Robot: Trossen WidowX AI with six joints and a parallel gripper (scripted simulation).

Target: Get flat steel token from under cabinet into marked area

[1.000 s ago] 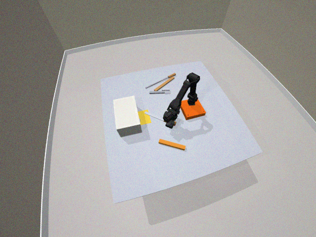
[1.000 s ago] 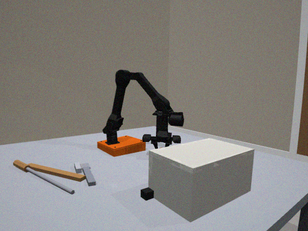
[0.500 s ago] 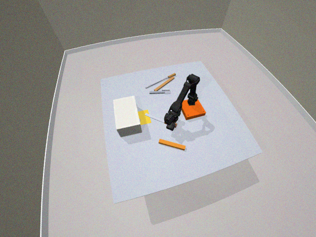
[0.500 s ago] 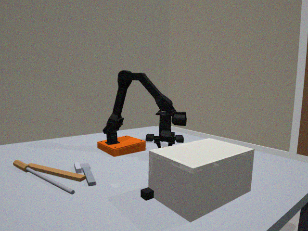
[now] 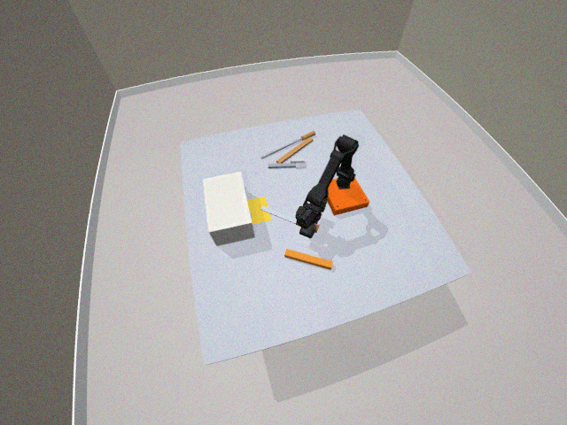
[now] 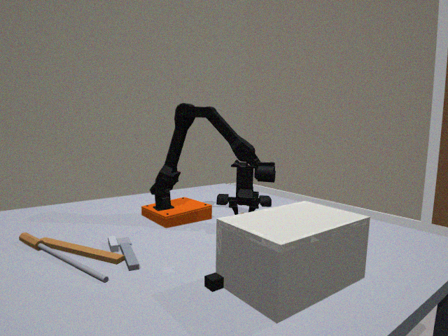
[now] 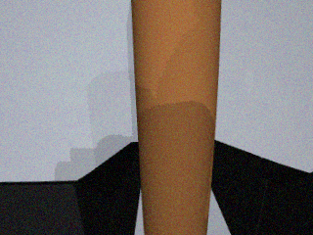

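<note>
The orange flat bar lies 17 cm to the left of my gripper tip, 4 cm ahead of it and 1 cm above it. From my gripper tip the other things lie so: small grey token: 30 cm ahead, 10 cm to the right; wooden stick: 54 cm to the right, 1 cm behind.
</note>
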